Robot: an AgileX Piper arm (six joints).
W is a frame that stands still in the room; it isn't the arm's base.
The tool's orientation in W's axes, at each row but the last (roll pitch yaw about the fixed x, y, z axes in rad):
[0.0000, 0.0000, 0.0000]
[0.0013, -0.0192, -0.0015]
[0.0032, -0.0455, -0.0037]
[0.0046, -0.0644, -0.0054]
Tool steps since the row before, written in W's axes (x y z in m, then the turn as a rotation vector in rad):
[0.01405, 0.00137, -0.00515, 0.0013, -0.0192, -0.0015]
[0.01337, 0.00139, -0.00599, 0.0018, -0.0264, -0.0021]
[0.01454, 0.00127, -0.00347, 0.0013, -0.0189, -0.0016]
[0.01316, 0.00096, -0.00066, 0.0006, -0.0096, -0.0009]
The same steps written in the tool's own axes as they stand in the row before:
[0.01405, 0.00137, -0.00515, 0.0013, -0.0192, -0.0015]
[0.01325, 0.00140, -0.00625, 0.0018, -0.0264, -0.0021]
[0.01436, 0.00131, -0.00413, 0.0013, -0.0189, -0.0016]
[0.01308, 0.00102, -0.00151, 0.0006, -0.0096, -0.0009]

